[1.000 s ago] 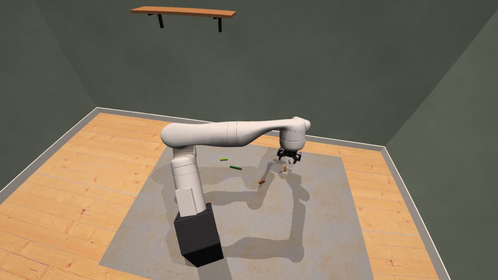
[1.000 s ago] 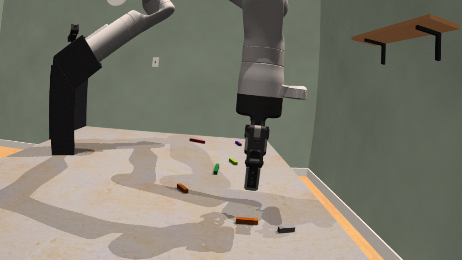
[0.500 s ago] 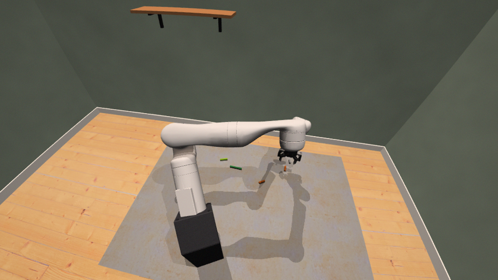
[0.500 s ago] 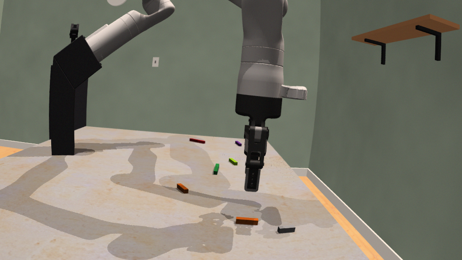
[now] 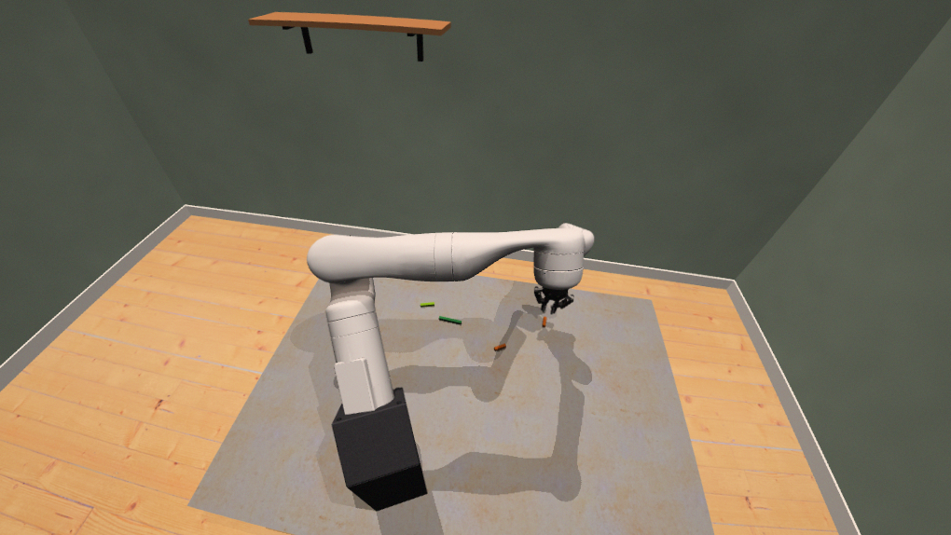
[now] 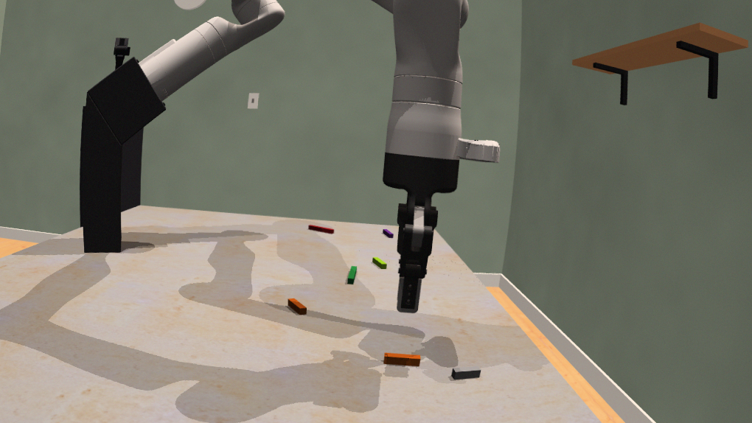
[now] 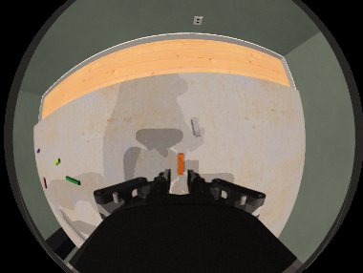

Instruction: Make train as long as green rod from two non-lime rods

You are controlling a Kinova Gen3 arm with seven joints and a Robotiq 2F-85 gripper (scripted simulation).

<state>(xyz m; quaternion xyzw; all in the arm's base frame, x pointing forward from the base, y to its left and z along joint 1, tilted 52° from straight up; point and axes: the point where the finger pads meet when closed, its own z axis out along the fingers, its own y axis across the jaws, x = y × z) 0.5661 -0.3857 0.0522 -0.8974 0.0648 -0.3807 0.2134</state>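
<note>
My gripper is now 8 cm above the orange rod. Also, from my hand: green rod: 11 cm behind, 32 cm to the left, 8 cm below; lime rod: 7 cm behind, 42 cm to the left, 8 cm below; grey rod: 7 cm ahead, 2 cm to the right, 8 cm below.
</note>
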